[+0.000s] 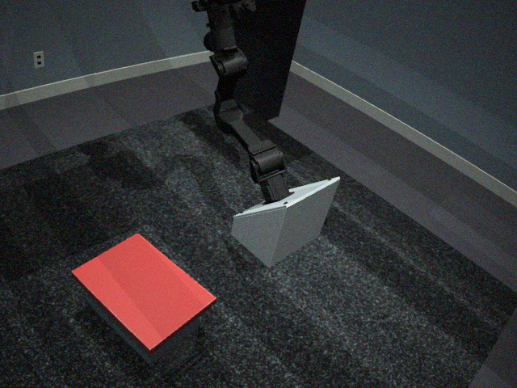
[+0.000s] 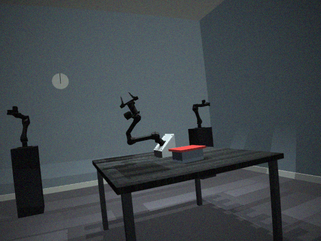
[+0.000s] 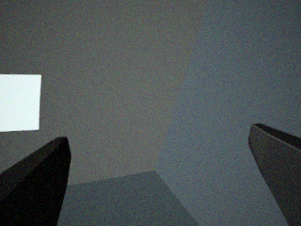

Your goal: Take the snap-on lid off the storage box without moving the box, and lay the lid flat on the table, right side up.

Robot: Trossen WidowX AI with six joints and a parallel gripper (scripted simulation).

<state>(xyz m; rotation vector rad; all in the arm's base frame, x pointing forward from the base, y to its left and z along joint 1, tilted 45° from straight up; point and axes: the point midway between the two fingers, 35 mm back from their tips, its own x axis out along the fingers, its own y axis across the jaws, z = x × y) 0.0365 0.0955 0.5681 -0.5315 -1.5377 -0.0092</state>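
Now: gripper tip 430 mm short of the red lid, 350 mm to the right of it and 520 mm above it. From my gripper tip the other things lie so: storage box: 430 mm ahead, 350 mm to the left, 570 mm below.
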